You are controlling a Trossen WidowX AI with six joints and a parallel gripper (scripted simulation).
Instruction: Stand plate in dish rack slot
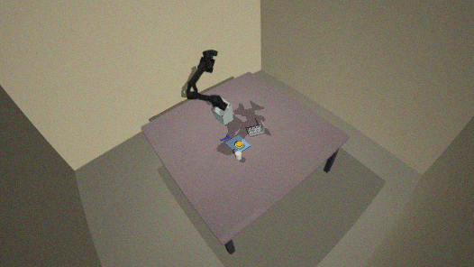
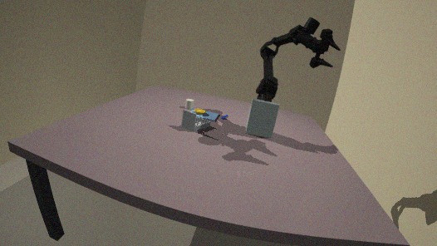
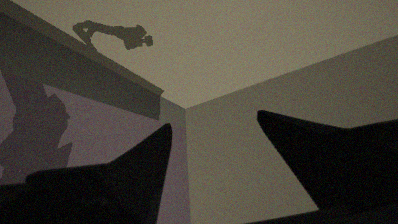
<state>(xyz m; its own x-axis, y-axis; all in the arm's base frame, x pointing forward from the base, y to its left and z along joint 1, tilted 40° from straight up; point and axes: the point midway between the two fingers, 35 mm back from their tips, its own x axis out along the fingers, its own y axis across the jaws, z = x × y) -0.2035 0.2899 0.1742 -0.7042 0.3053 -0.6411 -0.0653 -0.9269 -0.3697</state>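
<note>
The yellow plate lies 560 mm ahead of my gripper tip, 260 mm to the right of it and 420 mm below it. Also, from my gripper tip: light blue mat: 540 mm ahead, 260 mm to the right, 430 mm below; then dish rack: 540 mm ahead, 70 mm to the right, 410 mm below; then blue spoon: 420 mm ahead, 280 mm to the right, 430 mm below.
</note>
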